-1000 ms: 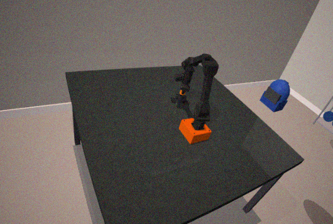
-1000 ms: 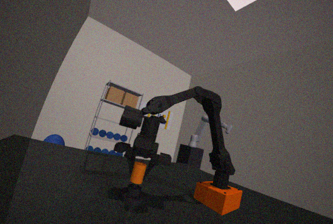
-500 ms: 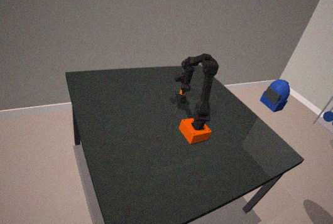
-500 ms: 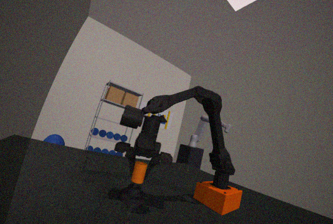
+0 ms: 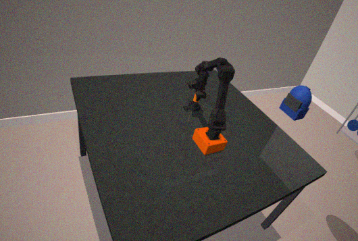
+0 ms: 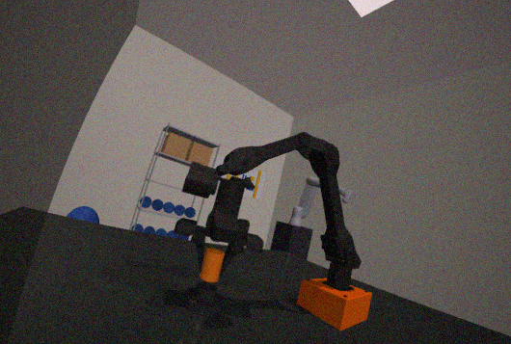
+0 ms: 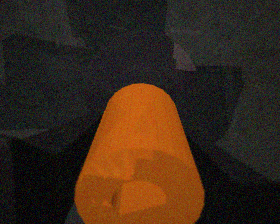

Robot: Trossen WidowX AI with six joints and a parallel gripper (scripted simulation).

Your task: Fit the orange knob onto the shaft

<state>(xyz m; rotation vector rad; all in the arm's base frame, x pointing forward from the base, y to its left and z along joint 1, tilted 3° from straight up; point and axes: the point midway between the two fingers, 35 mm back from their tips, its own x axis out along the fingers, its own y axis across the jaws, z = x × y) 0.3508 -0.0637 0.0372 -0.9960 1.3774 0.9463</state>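
Right now the orange knob is 2 cm above my gripper tip. From my gripper tip the other things lie so: round pedestal (4 cm below).
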